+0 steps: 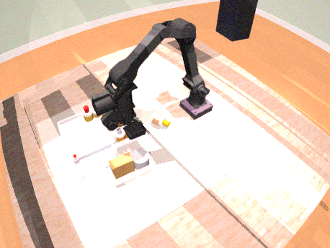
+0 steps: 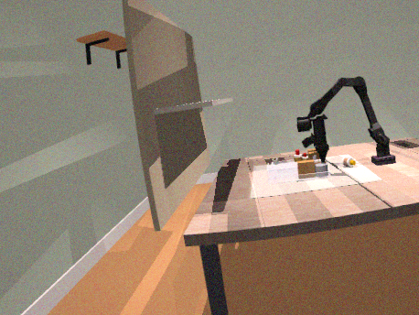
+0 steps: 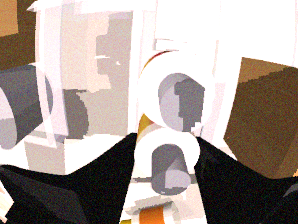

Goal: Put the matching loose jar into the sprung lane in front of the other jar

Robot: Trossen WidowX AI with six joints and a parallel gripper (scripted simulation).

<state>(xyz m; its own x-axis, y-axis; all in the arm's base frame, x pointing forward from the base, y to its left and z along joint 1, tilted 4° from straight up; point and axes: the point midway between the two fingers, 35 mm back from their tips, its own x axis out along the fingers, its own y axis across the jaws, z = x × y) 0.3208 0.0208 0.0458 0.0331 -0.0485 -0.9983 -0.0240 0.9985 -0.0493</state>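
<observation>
My gripper tip is 10 mm short of the grey cylinder and 130 mm to the right of it. Also, from my gripper tip: pusher lane (150 mm ahead, 30 mm to the left, 10 mm below); red mark (220 mm ahead, 40 mm to the left, 40 mm above).
</observation>
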